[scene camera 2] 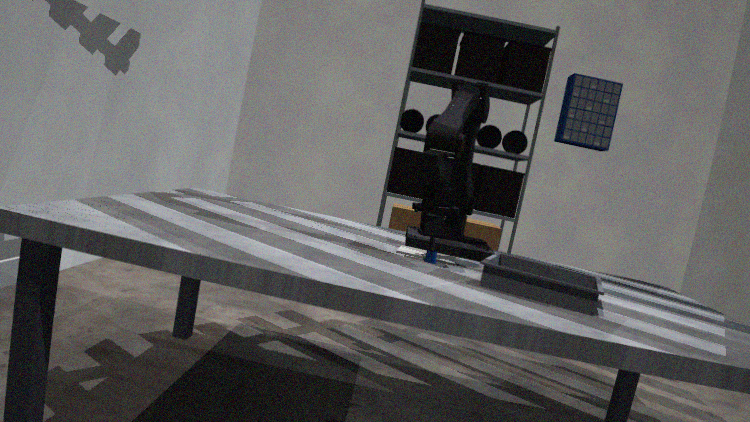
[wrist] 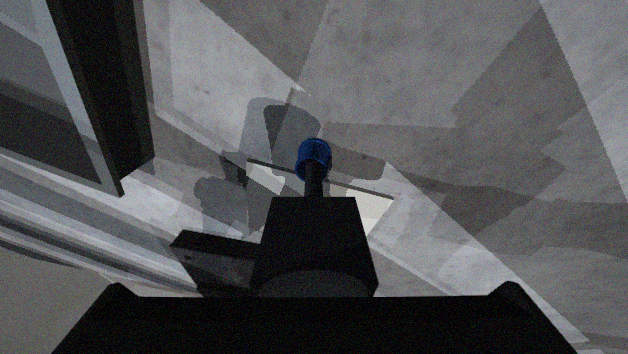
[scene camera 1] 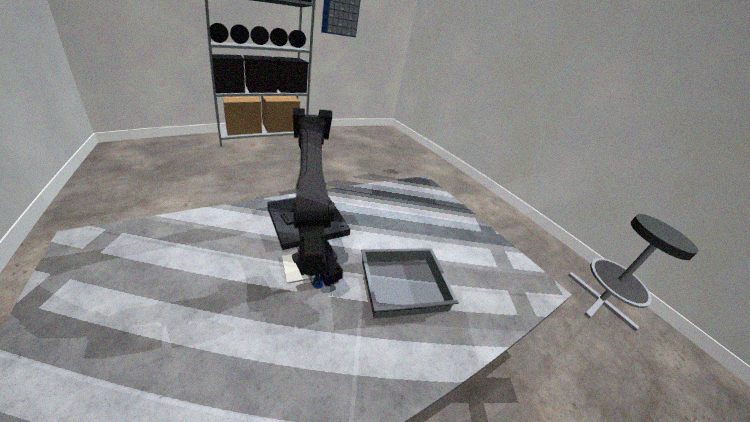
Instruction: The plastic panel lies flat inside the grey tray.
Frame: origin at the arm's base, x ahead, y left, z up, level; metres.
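Where they show: end effector, tool point: (wrist: pixel 313 148) (scene camera 1: pixel 318 285); arm's base, origin of the base link: (scene camera 2: pixel 451 238) (wrist: pixel 254 296).
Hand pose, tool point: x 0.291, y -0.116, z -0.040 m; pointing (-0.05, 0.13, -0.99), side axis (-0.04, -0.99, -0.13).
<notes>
Things, the pixels of their centre, and the offset from my tool point.
- pale plastic panel, body centre: (wrist: pixel 309 214) (scene camera 2: pixel 427 254) (scene camera 1: pixel 307 265) 0.012 m up, 0.079 m back, 0.006 m left
- grey tray, body centre: (scene camera 2: pixel 541 281) (scene camera 1: pixel 405 280) 0.034 m up, 0.137 m ahead, 0.220 m left
The pale plastic panel (scene camera 1: pixel 292 268) (scene camera 2: pixel 410 250) (wrist: pixel 371 206) lies flat on the striped table, just in front of the arm's base and partly hidden by the arm. My blue suction cup (scene camera 1: pixel 317 283) (scene camera 2: pixel 431 257) (wrist: pixel 312 152) is low over the table at the panel's outer edge. In the wrist view its tip shows past that edge, over bare table, and nothing hangs on it. The grey tray (scene camera 1: pixel 413 305) (scene camera 2: pixel 540 290) stands empty on the table beside the cup. Its dark wall (wrist: pixel 109 88) also shows at the left of the wrist view.
The arm's black base plate (scene camera 1: pixel 283 230) is just behind the panel. A shelf rack (scene camera 1: pixel 212 79) (scene camera 2: pixel 540 105) with boxes stands by the back wall, next to a blue wall bin (scene camera 2: pixel 588 110). A stool (scene camera 1: pixel 663 236) stands on the floor beyond the table's corner.
</notes>
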